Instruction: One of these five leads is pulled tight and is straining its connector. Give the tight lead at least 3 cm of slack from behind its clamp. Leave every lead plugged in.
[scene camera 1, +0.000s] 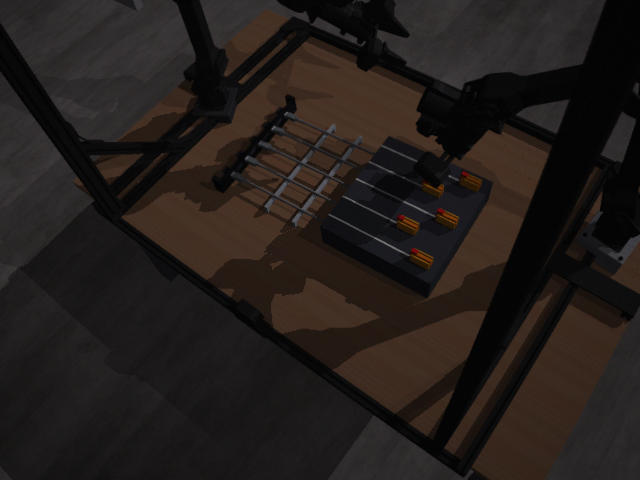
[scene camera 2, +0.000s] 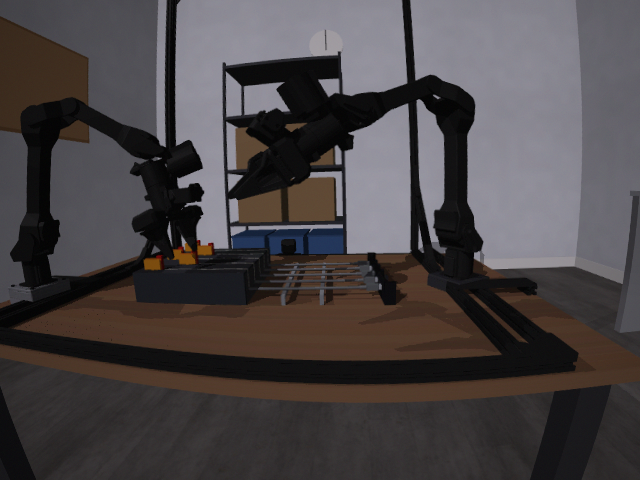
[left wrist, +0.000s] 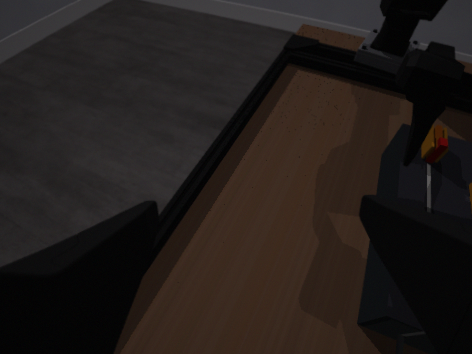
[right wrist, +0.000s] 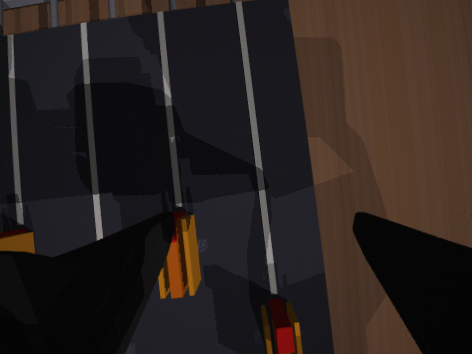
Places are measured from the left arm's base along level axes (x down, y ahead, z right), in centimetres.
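Pixels of known places: left gripper, fingertip midpoint: (scene camera 1: 407, 49) (scene camera 2: 231, 197) (left wrist: 259, 208); right gripper, fingertip midpoint: (scene camera 1: 438, 163) (scene camera 2: 184, 254) (left wrist: 451, 182) (right wrist: 263, 221); left arm's base at its link origin: (scene camera 1: 214, 100) (scene camera 2: 458, 275); right arm's base at its link origin: (scene camera 1: 612, 233) (scene camera 2: 38, 282) (left wrist: 389, 45).
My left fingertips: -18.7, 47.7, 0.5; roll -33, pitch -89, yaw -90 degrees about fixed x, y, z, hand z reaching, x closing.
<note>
Ahead of a thing's pixels: the offset from my left fingertips to its top centre, as dx, dy, dz. "*": to the spot under its first point. Level surfaces: height alone.
Five thin pale leads run from grey plugs in a black bar (scene camera 1: 222, 181) (scene camera 2: 388, 293) across a dark block {+14.8, +2.6, +29.3} (scene camera 1: 374, 258) (scene camera 2: 191, 286) to orange clamps with red parts, such as the far corner clamp {* +12.4, +14.9, +24.3} (scene camera 1: 470, 181) (right wrist: 284, 337) (left wrist: 435, 144) and its neighbour {* +12.6, +7.6, +26.8} (scene camera 1: 433, 189) (right wrist: 180, 260). The leads look straight; I cannot tell which is tight. My right gripper (scene camera 1: 453, 166) (scene camera 2: 181, 252) (right wrist: 263, 221) is open, low over the block; one fingertip overlaps the neighbour clamp in the right wrist view, the other is beyond the block's edge. My left gripper (scene camera 1: 406, 49) (scene camera 2: 232, 195) (left wrist: 259, 208) is open, high, holding nothing.
Two grey rails {+19.3, -21.3, +32.9} (scene camera 1: 294, 221) {+19.3, -28.1, +29.6} (scene camera 1: 267, 207) cross under the leads between the bar and the block. Other clamps (scene camera 1: 447, 218) (scene camera 1: 408, 224) (scene camera 1: 421, 258) stand on the block. A black frame (scene camera 2: 289, 367) edges the wooden table {dx +21.4} (scene camera 2: 310, 335). Dark shadows fall across the block.
</note>
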